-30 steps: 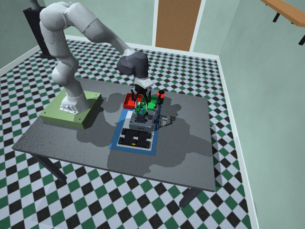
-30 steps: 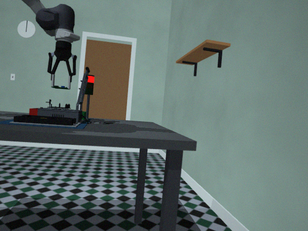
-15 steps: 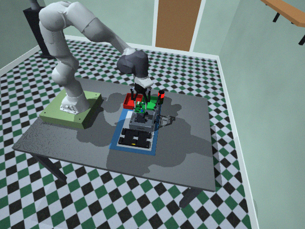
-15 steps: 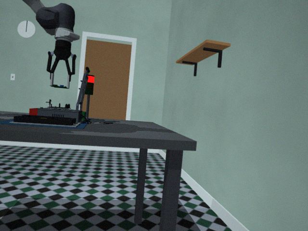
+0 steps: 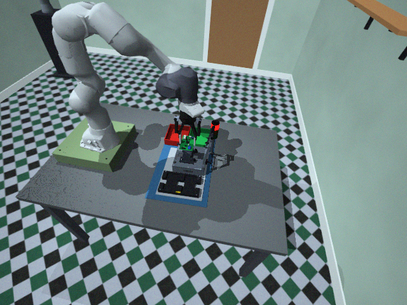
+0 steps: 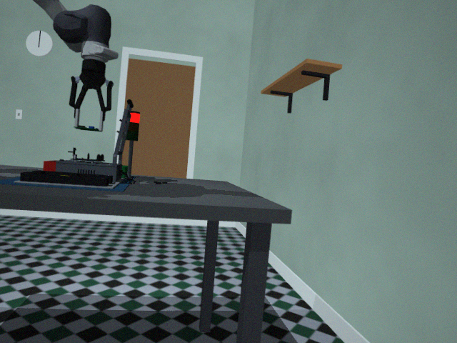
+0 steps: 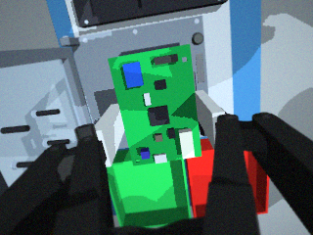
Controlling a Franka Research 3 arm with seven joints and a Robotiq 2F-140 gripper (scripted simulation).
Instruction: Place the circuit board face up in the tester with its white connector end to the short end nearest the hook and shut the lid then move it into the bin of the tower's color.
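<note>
The red bin is 20 cm to the left of my hand, 18 cm below it and 10 cm behind it. Round my hand: tester lid: 12 cm ahead, 1 cm below; then tester plate: 13 cm below, 1 cm to the left, 1 cm ahead; then green circuit board: 2 cm below.
</note>
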